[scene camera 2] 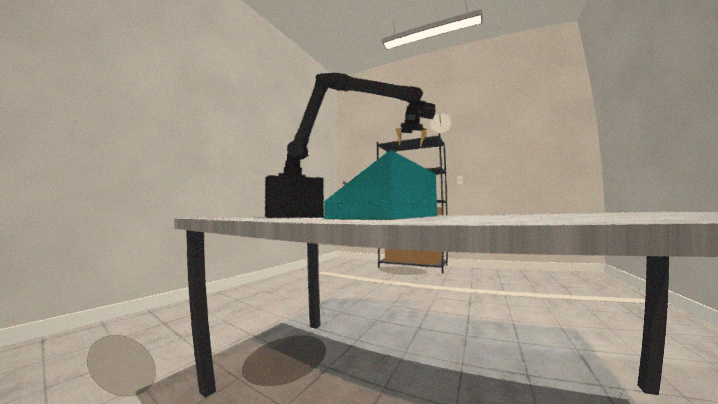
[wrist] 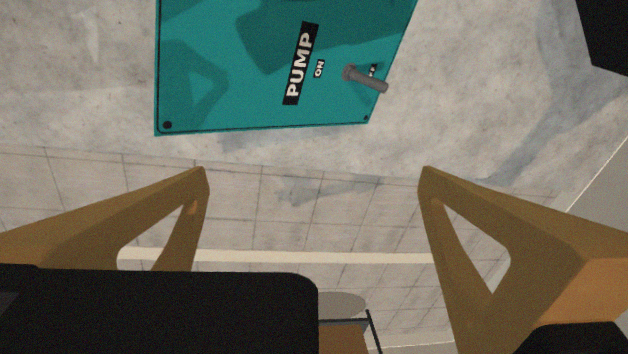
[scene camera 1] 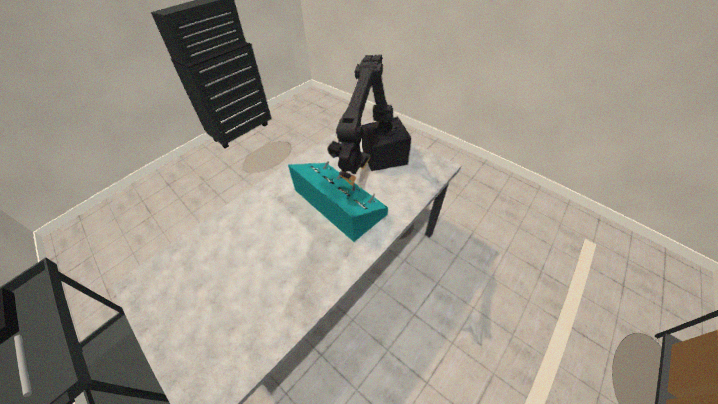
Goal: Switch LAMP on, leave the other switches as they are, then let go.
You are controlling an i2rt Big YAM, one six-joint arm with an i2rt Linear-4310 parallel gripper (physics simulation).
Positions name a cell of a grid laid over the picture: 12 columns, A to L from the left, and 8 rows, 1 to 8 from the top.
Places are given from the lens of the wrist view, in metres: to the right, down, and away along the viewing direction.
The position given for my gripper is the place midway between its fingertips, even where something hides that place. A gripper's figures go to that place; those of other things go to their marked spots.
my gripper (wrist: F5): 0.00, 0.00, 0.13
teal sloped switch box (wrist: E2): -0.08, -0.09, 0.24
